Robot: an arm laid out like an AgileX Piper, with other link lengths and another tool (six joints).
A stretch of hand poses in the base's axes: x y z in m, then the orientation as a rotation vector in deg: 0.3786, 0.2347, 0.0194, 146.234, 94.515, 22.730; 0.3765, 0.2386, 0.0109, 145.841, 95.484, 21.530; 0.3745, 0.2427, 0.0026, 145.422, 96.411, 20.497; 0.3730, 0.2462, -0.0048, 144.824, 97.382, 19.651; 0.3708, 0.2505, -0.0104, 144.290, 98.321, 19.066; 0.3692, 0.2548, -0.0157, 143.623, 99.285, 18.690; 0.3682, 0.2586, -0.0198, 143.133, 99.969, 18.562; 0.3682, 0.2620, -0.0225, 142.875, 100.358, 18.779; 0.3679, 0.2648, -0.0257, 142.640, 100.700, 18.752; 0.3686, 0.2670, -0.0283, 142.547, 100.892, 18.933; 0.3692, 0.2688, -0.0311, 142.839, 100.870, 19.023; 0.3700, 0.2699, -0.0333, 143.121, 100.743, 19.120; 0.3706, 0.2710, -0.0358, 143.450, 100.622, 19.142; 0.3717, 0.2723, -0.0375, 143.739, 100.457, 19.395; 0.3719, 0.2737, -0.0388, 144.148, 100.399, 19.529
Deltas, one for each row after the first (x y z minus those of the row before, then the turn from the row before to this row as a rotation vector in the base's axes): -0.0021, 0.0039, -0.0085, -0.475, 0.666, 0.639; -0.0020, 0.0041, -0.0083, -0.422, 0.567, 0.628; -0.0015, 0.0035, -0.0074, -0.436, 0.405, 0.710; -0.0022, 0.0043, -0.0056, -0.278, 0.309, 0.685; -0.0016, 0.0043, -0.0053, -0.258, 0.154, 0.745; -0.0010, 0.0038, -0.0041, -0.127, 0.037, 0.539; 0.0000, 0.0034, -0.0027, 0.075, -0.104, 0.311; -0.0003, 0.0028, -0.0032, -0.038, 0.008, 0.268; 0.0007, 0.0022, -0.0026, 0.095, -0.067, 0.146; 0.0006, 0.0018, -0.0028, 0.228, 0.104, -0.094; 0.0008, 0.0011, -0.0022, 0.184, 0.059, -0.152; 0.0006, 0.0011, -0.0025, 0.184, 0.121, -0.164; 0.0011, 0.0013, -0.0017, 0.246, -0.022, -0.171; 0.0002, 0.0014, -0.0013, 0.313, 0.133, -0.145
